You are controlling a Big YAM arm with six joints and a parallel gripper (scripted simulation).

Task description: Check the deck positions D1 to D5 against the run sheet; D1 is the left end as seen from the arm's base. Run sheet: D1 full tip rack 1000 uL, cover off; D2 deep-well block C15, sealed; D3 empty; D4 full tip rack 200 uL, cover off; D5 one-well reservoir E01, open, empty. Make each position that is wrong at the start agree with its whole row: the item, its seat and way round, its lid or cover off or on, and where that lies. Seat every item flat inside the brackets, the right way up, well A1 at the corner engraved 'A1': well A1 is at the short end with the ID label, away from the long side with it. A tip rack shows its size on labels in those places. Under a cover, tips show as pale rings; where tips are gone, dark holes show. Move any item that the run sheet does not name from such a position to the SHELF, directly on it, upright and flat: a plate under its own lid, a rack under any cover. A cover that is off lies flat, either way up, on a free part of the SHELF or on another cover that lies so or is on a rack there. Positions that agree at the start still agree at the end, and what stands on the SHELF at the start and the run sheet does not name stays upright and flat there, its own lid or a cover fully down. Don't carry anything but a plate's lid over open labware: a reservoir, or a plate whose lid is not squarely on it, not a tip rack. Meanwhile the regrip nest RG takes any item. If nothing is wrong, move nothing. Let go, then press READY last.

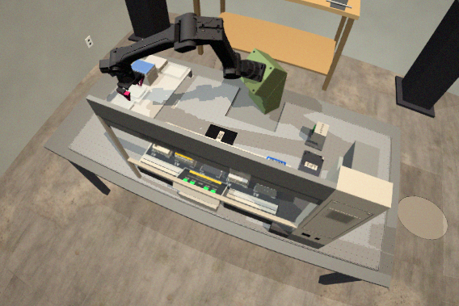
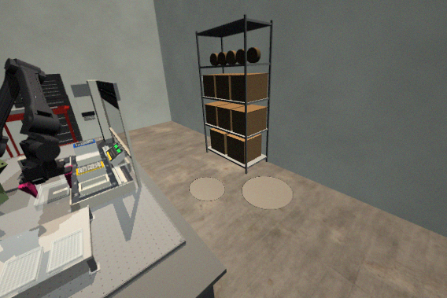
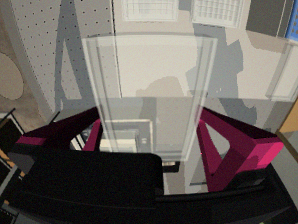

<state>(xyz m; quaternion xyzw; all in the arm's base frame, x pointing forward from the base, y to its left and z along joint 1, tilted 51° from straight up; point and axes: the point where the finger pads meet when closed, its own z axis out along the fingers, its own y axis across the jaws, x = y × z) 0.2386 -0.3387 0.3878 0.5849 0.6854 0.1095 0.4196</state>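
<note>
My gripper is now right at the clear tip-rack cover. Round my hand: yellow-labelled tip rack (34 cm to the left, 12 cm below, 12 cm ahead); then one-well reservoir (21 cm to the left, 15 cm below, 11 cm ahead); then pale shelf (17 cm behind, 16 cm below, 6 cm to the right).
</note>
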